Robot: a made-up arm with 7 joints. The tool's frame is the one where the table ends. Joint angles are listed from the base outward.
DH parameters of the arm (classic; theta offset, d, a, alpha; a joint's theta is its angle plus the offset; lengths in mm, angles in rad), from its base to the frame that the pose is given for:
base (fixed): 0 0 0 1.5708
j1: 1.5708 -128.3 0 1.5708
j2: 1.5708 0 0 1.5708
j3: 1.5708 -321.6 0 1.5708
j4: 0 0 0 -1.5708
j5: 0 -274.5 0 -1.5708
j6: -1.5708 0 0 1.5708
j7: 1.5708 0 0 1.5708
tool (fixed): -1.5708 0 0 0
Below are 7 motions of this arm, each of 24 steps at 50 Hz.
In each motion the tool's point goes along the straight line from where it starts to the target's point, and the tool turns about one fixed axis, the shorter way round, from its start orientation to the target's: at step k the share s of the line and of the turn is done. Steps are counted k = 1, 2, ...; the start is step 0. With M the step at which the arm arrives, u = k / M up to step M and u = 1 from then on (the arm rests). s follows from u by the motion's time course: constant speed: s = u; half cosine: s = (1 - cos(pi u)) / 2; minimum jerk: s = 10 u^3 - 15 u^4 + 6 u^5.
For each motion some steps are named. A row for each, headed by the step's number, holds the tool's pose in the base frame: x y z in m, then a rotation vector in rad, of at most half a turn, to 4 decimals.
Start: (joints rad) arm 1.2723 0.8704 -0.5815 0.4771 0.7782 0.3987 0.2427
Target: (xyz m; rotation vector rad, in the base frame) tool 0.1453 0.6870 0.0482 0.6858 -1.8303 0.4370
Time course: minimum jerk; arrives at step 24
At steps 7, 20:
7: 0.3866 0.5420 -0.0114 0.2522 -1.3916 0.3165
20: 0.1554 0.6809 0.0457 0.6668 -1.8126 0.4321

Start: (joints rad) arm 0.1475 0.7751 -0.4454 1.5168 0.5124 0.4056 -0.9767
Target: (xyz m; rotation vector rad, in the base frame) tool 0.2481 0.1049 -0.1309 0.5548 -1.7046 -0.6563
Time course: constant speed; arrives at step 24
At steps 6, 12, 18, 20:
6: 0.2811 0.2357 -0.2450 0.8736 -1.2781 -0.0968
12: 0.2701 0.1921 -0.2070 0.7785 -1.4301 -0.2802
18: 0.2591 0.1485 -0.1689 0.6723 -1.5725 -0.4668
20: 0.2554 0.1340 -0.1563 0.6344 -1.6177 -0.5297

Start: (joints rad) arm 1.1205 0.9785 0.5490 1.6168 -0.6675 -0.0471 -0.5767
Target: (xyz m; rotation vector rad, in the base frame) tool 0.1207 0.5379 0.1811 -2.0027 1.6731 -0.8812
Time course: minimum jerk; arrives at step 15
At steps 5, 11, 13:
5: 0.1440 0.4799 0.1859 -2.1036 1.7129 -0.7825
11: 0.1243 0.5290 0.1818 -2.0184 1.6794 -0.8664
13: 0.1213 0.5365 0.1812 -2.0052 1.6741 -0.8789

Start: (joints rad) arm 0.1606 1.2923 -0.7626 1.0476 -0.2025 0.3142 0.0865
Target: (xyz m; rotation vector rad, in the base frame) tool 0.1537 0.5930 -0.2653 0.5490 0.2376 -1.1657
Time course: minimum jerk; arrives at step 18
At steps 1, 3, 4, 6, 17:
1: 0.2150 0.5243 -0.2529 1.0015 -0.1448 -1.1337
3: 0.2130 0.5267 -0.2533 0.9864 -0.1314 -1.1359
4: 0.2104 0.5295 -0.2538 0.9683 -0.1153 -1.1384
6: 0.2022 0.5387 -0.2555 0.9087 -0.0632 -1.1458
17: 0.1538 0.5929 -0.2653 0.5497 0.2370 -1.1657

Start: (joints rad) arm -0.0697 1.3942 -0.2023 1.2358 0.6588 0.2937 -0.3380
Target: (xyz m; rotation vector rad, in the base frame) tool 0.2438 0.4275 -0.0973 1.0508 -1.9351 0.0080
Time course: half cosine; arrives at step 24
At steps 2, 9, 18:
2: 0.2447 0.5229 -0.1403 1.0442 -0.8771 -0.1998
9: 0.2444 0.4946 -0.1275 1.0668 -1.1899 -0.1458
18: 0.2439 0.4417 -0.1037 1.0631 -1.7771 -0.0278

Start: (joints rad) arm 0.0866 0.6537 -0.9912 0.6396 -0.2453 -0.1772 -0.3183
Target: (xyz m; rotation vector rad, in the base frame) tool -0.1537 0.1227 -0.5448 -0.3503 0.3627 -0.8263
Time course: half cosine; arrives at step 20
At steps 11, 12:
11: -0.0324 0.2181 -0.5275 0.0011 -0.0571 -1.0546
12: -0.0544 0.2009 -0.5306 -0.0636 0.0199 -1.0170

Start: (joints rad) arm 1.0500 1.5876 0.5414 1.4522 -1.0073 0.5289 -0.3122
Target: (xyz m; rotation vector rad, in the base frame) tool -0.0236 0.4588 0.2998 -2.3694 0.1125 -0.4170
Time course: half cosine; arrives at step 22
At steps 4, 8, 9, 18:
4: -0.0118 0.4783 0.2774 -2.8359 0.5809 -0.9146
8: -0.0145 0.4738 0.2826 -2.7404 0.4619 -0.7912
9: -0.0154 0.4724 0.2842 -2.7087 0.4259 -0.7535
18: -0.0226 0.4605 0.2979 -2.4145 0.1484 -0.4564

